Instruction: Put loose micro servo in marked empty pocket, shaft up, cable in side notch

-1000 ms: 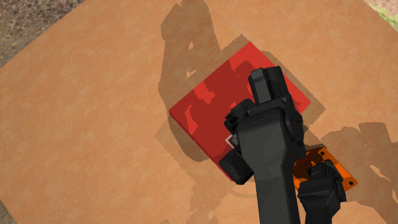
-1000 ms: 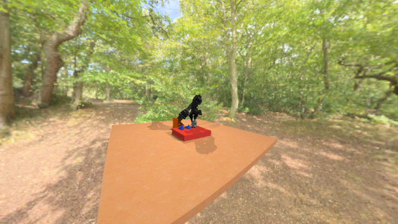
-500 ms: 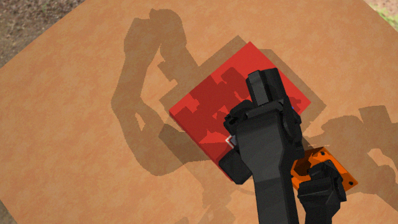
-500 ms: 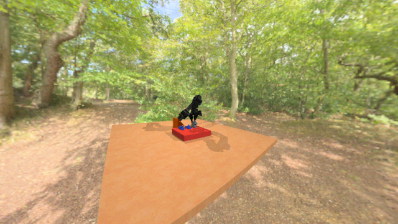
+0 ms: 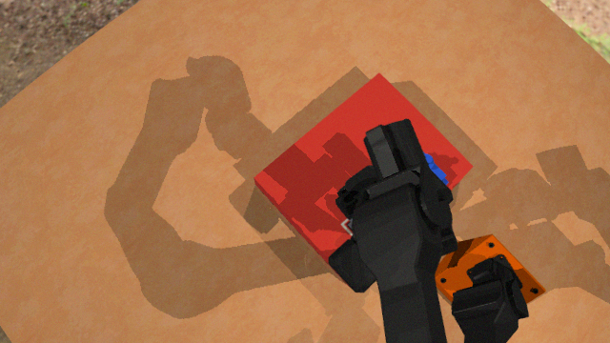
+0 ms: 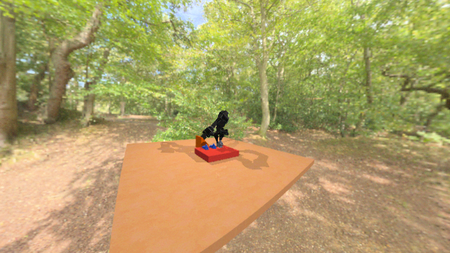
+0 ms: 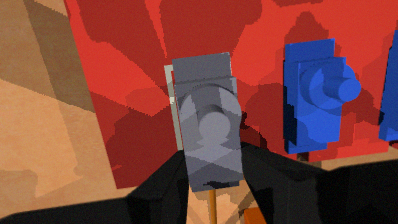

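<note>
Now: gripper tip 130 mm short of the red deck, 60 mm to the left of it and 60 mm above it.
</note>
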